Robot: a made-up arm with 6 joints.
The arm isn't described. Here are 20 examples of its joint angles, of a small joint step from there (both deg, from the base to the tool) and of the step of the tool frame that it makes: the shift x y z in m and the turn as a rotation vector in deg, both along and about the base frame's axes.
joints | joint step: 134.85 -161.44 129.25 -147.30 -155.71 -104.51 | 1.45 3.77 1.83 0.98 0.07 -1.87
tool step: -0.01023 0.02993 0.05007 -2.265 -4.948 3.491
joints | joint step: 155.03 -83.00 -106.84 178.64 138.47 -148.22 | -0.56 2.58 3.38 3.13 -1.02 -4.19
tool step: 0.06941 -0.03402 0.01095 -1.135 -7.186 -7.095
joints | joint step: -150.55 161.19 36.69 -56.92 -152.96 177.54 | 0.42 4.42 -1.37 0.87 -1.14 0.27
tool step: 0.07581 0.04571 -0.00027 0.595 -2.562 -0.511
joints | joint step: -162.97 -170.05 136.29 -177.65 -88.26 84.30 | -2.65 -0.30 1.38 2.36 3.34 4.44
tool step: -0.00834 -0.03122 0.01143 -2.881 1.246 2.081
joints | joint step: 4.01 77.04 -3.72 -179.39 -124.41 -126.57 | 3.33 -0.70 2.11 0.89 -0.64 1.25
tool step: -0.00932 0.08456 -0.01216 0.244 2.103 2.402
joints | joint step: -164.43 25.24 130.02 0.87 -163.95 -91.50 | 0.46 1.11 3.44 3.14 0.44 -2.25
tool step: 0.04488 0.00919 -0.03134 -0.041 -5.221 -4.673
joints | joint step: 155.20 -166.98 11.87 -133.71 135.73 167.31 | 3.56 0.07 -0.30 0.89 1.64 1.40
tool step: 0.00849 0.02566 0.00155 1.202 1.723 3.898
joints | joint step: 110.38 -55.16 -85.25 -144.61 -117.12 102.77 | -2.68 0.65 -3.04 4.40 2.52 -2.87
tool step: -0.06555 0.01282 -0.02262 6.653 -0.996 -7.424
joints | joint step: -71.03 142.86 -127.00 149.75 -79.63 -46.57 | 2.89 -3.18 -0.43 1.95 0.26 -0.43
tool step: 0.02741 0.03550 0.04110 -3.412 -1.241 4.825
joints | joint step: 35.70 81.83 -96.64 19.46 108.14 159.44 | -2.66 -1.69 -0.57 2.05 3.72 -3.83
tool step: -0.01728 -0.03611 0.00622 -4.451 -3.086 -0.712
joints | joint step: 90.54 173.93 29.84 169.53 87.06 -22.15 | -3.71 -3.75 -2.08 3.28 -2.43 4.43
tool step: -0.00066 0.13159 -0.02148 2.804 2.389 -8.494
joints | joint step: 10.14 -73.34 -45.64 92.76 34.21 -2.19 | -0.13 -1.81 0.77 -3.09 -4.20 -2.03
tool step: -0.00085 -0.00273 -0.03407 2.428 -1.629 5.913
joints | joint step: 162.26 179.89 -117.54 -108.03 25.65 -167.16 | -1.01 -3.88 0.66 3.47 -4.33 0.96
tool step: -0.01658 0.01553 0.04671 -0.882 2.785 4.837
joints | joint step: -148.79 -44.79 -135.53 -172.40 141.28 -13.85 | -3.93 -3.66 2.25 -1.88 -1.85 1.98
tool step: 0.01744 -0.02295 -0.02986 -1.091 -0.934 -0.500
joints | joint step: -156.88 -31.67 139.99 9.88 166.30 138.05 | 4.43 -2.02 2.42 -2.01 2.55 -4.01
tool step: 0.03345 -0.01661 -0.01335 -0.800 -3.461 5.004
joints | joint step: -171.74 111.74 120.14 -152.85 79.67 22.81 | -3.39 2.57 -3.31 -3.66 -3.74 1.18
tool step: 0.00865 -0.00881 -0.03978 -4.040 -2.627 -3.335
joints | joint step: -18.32 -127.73 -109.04 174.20 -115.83 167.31 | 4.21 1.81 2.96 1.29 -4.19 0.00
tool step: -0.05775 0.02819 -0.03042 3.294 8.356 3.144
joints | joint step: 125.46 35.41 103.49 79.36 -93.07 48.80 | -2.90 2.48 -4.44 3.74 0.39 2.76
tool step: 0.02137 0.05898 -0.00065 2.149 5.085 -5.031
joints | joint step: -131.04 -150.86 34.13 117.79 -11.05 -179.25 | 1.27 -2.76 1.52 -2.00 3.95 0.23
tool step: -0.03963 -0.01510 -0.03673 -4.390 -0.448 -1.034
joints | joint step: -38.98 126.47 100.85 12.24 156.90 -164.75 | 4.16 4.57 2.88 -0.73 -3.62 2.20
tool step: -0.08690 0.05303 0.04649 3.326 2.628 7.156
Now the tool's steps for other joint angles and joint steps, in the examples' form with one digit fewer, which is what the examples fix.
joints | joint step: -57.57 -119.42 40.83 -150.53 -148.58 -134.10 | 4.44 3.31 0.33 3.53 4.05 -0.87
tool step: -0.0865 -0.0474 0.0858 -2.20 3.05 7.06
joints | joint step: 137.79 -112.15 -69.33 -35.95 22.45 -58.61 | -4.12 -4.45 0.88 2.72 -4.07 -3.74
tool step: -0.0932 0.0282 -0.0457 1.92 6.75 -3.14
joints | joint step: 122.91 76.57 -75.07 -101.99 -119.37 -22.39 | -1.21 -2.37 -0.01 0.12 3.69 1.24
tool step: 0.0298 -0.0270 0.0320 -0.30 4.35 -1.68
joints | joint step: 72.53 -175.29 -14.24 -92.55 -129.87 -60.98 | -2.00 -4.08 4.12 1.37 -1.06 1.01
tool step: 0.0204 0.0461 -0.0006 -0.44 1.35 -2.53
